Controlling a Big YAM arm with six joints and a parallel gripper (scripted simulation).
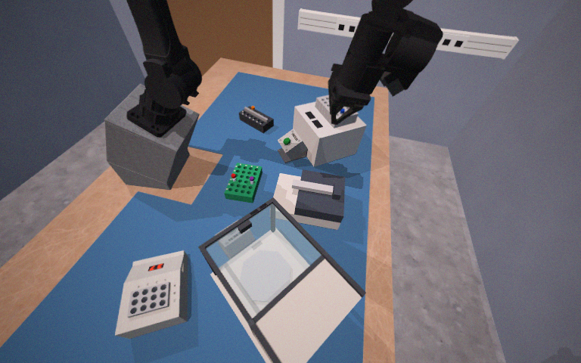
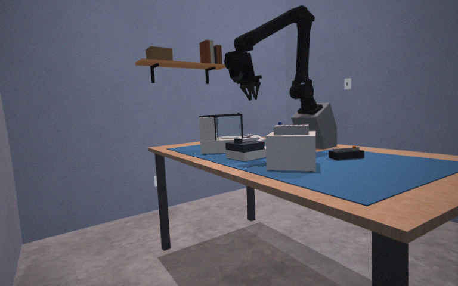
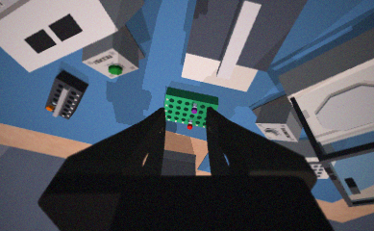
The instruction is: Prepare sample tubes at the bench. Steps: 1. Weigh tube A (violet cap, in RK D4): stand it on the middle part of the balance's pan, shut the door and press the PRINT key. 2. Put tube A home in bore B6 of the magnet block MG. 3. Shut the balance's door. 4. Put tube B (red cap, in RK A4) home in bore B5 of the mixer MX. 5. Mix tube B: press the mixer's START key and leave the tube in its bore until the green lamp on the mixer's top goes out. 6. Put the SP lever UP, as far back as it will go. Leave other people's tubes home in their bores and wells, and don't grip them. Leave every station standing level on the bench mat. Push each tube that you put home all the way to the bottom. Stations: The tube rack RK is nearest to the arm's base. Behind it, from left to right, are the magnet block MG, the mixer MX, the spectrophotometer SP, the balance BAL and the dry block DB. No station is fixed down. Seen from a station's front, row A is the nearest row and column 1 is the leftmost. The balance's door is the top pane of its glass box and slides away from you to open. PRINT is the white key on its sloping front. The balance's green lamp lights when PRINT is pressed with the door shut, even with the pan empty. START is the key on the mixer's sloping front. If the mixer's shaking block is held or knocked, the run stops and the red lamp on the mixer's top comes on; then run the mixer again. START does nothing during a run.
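The balance door lies 310 mm to the right of my hand, 80 mm below it and 70 mm behind it. From my hand the other things lie so: SP lever (200 mm below, 60 mm to the right, 10 mm behind); then blue-capped tube (200 mm to the left, 130 mm below, 10 mm ahead); then grey shaking block (240 mm to the left, 140 mm below, 20 mm behind).
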